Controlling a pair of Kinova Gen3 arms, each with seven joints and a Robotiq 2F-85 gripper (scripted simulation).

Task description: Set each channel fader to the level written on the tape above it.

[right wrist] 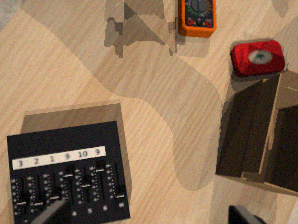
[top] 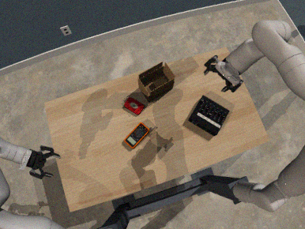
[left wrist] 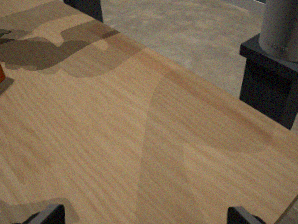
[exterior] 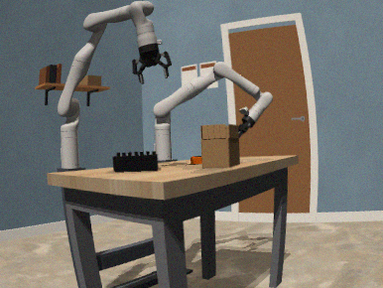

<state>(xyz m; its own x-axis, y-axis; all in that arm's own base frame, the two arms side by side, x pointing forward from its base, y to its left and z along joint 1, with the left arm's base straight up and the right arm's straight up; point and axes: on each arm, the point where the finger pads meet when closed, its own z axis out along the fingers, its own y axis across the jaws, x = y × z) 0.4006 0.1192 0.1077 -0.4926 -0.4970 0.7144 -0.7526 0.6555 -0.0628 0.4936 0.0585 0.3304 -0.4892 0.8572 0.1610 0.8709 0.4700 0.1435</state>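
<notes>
Now: right hand 27 cm above the fader 3, 7 cm past it and 6 cm to the left of it. Round my right hand: master fader: 27 cm below, 2 cm to the right; fader 6: 27 cm below, 4 cm behind; fader 5: 27 cm below, 5 cm behind, 3 cm to the right.
</notes>
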